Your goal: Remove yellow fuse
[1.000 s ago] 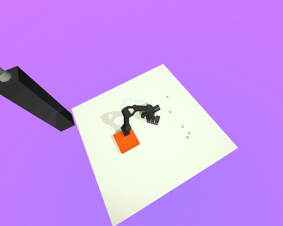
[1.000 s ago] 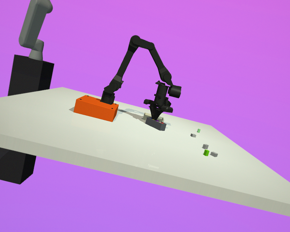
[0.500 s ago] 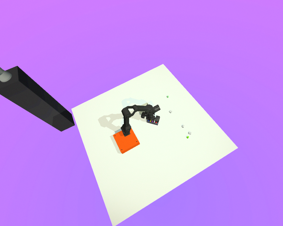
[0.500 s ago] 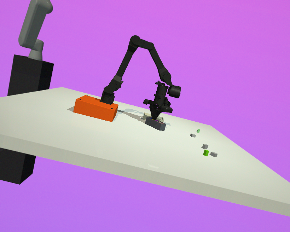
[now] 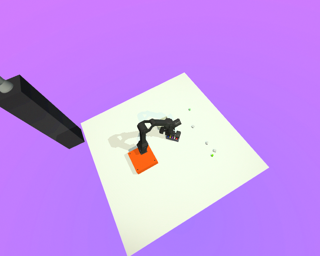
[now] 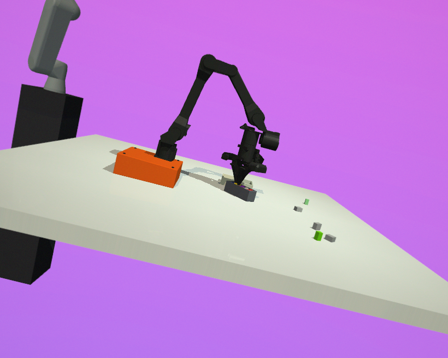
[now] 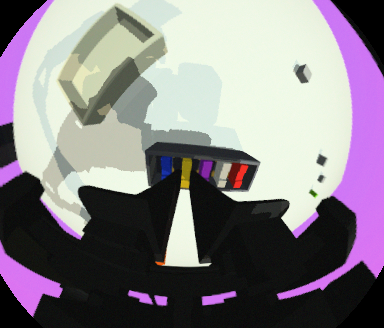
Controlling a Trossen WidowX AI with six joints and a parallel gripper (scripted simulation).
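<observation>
The beige tray is 10 mm ahead of my gripper tip, 170 mm to the left of it and 40 mm below it. Round my gripper tip: yellow fuse 10 mm below.
</observation>
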